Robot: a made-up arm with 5 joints.
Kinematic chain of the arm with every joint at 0, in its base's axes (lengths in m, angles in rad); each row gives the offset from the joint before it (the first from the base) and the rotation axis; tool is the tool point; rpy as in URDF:
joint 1: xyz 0 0 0.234 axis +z
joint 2: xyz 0 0 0 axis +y
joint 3: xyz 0.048 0 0.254 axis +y
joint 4: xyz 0.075 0 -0.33 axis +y
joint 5: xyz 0.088 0 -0.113 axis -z
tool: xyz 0 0 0 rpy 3.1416 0 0
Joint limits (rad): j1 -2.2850..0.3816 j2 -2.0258..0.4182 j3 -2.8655..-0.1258 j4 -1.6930..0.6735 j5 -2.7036..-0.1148
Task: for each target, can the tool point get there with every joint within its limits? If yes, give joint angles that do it. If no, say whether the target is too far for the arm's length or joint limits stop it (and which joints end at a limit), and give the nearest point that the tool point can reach.
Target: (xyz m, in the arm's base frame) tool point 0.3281 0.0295 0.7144
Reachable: yes | joints 0.0898 0.2149 -1.9480 -1.3841 -2.3563
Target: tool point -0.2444 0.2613 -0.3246
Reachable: no: joint limits stop it (at a limit: joint 2, joint 3) | nearest point -0.3347 0.3578 -0.0916 | short by 0.268 m
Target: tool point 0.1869 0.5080 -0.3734
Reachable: no: too far | nearest point 0.1912 0.5198 -0.1101 | short by 0.264 m
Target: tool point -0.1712 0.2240 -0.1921
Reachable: no: joint limits stop it (at a limit: joint 2, joint 3) | nearest point -0.2728 0.3569 -0.0570 | short by 0.215 m
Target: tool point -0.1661 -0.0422 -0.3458
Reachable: no: joint limits stop it (at a limit: joint 1, joint 2) | nearest point -0.0938 -0.1082 -0.0350 | short by 0.326 m
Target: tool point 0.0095 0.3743 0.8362
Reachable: yes | joints -1.5961 -1.0384 -2.1206 -0.0860 -2.4621
